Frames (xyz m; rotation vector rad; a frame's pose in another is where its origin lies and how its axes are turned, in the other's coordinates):
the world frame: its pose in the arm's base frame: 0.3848 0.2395 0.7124 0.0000 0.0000 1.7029
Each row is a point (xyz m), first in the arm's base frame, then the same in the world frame.
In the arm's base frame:
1: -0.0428 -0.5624 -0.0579
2: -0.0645 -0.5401 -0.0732
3: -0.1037 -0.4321 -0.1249
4: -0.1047 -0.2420 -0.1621
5: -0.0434 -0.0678 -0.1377
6: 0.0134 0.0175 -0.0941
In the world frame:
1: -0.7386 0.5295 -0.7703
2: -0.7136 0.5481 -0.7856
3: -0.6014 0.5727 -0.8373
4: -0.4128 0.5487 -0.8745
5: -0.2482 0.4649 -0.8501
6: -0.1711 0.3974 -0.8065

